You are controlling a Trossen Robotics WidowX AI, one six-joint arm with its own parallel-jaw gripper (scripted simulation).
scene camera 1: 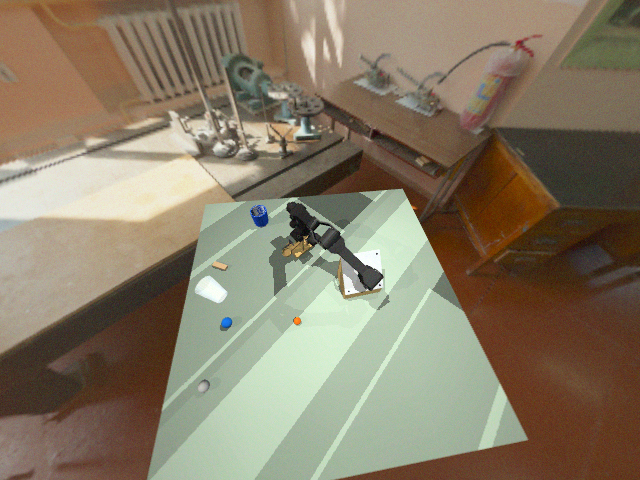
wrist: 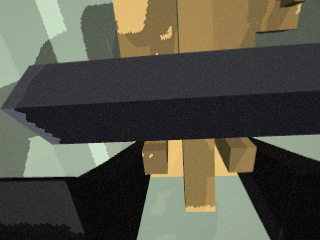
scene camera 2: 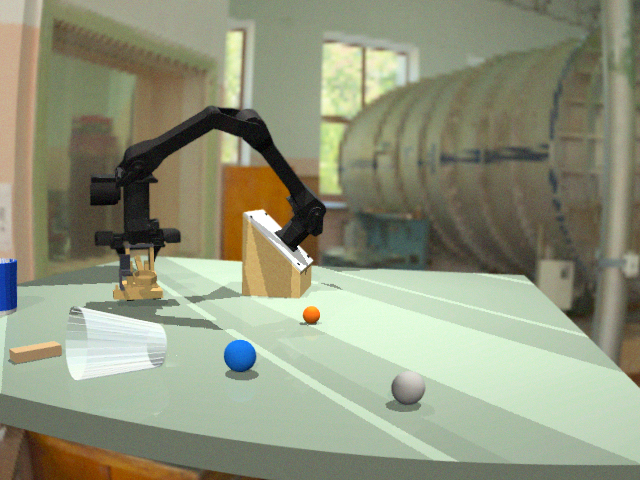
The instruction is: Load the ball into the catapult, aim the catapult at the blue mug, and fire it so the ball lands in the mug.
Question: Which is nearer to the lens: the wooden catapult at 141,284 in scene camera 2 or the blue ball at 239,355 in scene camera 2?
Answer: The blue ball.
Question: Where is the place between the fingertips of my gripper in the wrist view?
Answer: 189,140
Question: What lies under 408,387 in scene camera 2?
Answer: A grey ball.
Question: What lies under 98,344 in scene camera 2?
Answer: A clear cup.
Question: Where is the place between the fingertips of my gripper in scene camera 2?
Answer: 138,276
